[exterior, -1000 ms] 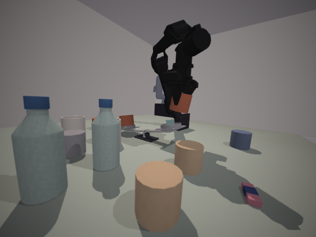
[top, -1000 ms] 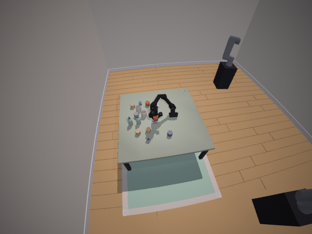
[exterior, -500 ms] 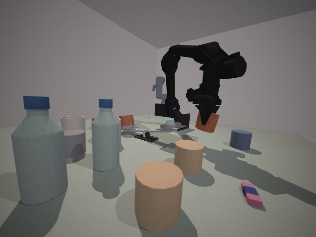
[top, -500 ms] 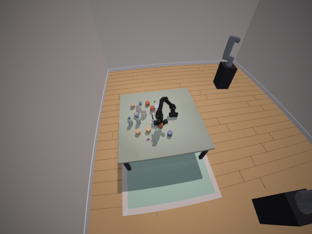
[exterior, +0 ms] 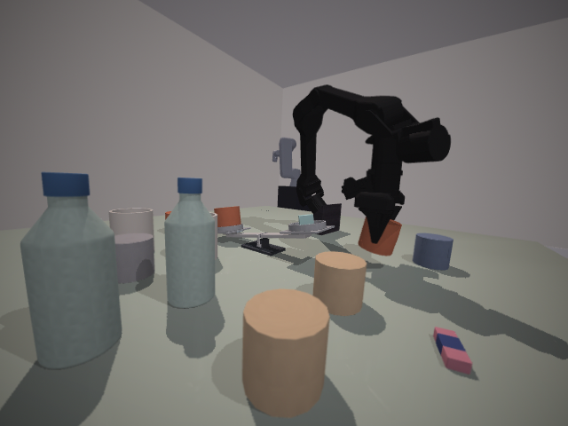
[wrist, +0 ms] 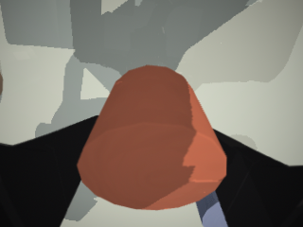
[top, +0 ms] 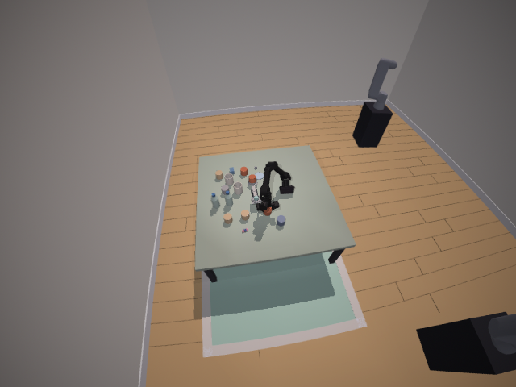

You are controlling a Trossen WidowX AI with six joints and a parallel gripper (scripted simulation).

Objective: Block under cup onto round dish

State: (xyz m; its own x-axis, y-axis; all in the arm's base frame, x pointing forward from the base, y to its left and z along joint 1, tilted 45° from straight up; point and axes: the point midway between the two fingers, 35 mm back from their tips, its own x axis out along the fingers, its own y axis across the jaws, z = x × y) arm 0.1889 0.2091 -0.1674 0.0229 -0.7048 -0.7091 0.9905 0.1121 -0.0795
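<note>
My gripper tip is now 9 cm short of the pale teal block, 12 cm to the left of it and 3 cm below it. The rest, counted from my gripper tip: blue-grey cylinder: 10 cm behind, 10 cm to the left, 2 cm below; pink-and-blue eraser: 19 cm ahead, 15 cm to the left, 5 cm below; balance beam: 11 cm ahead, 24 cm to the right, 2 cm below.
</note>
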